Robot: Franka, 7 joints.
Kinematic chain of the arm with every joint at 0, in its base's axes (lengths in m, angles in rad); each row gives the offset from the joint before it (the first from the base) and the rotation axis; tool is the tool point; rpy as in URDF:
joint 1: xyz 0 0 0.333 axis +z
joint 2: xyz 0 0 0 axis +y
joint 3: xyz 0 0 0.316 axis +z
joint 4: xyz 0.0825 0 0 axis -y
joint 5: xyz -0.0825 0 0.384 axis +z
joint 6: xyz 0 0 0 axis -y
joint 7: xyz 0.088 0 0 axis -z
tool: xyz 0 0 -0.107 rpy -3.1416 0 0
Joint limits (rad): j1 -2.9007..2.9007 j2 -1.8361..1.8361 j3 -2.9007..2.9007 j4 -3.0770..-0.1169 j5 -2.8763..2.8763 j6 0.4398..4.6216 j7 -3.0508..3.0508
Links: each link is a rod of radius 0.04 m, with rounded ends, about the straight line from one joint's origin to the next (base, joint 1, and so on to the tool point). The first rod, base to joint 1, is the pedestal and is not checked.
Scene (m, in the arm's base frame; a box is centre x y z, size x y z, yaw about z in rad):
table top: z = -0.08
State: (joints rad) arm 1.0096 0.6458 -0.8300 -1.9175 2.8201 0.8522 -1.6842
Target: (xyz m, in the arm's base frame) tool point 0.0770 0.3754 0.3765
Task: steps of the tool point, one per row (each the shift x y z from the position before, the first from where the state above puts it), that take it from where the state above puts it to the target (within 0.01 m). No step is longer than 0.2 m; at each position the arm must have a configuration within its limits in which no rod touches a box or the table.
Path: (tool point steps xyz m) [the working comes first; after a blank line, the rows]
Joints at the target: 1.5088 0.0952 -0.3459 -2.7705 2.4865 0.4398 -1.6842
Straight joint move there: clear.

1: -0.1455 0.0930 -0.0302
2: -0.1793 0.0438 -0.0112
3: -0.1783 -0.0293 0.0025

